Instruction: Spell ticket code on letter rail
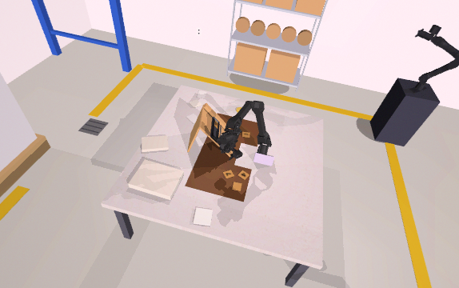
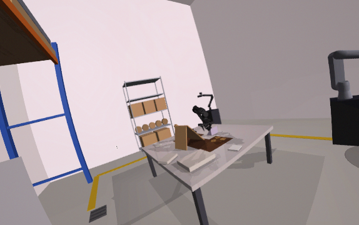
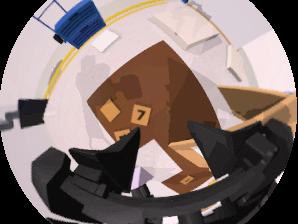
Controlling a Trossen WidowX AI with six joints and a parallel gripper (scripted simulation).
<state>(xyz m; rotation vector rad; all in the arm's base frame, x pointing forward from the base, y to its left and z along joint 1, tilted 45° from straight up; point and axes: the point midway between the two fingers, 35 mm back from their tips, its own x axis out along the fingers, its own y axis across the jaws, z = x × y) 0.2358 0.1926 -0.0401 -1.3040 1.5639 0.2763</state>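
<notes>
Right now my gripper tip is 40 mm past the tan letter tile, 30 mm to the right of it and 140 mm above it. Also, from my gripper tip: ticket 50 mm ahead, 170 mm to the right, 50 mm below; cream box 390 mm ahead, 200 mm to the left, 120 mm below; brown mat 30 mm behind, 180 mm to the right, 140 mm below.
</notes>
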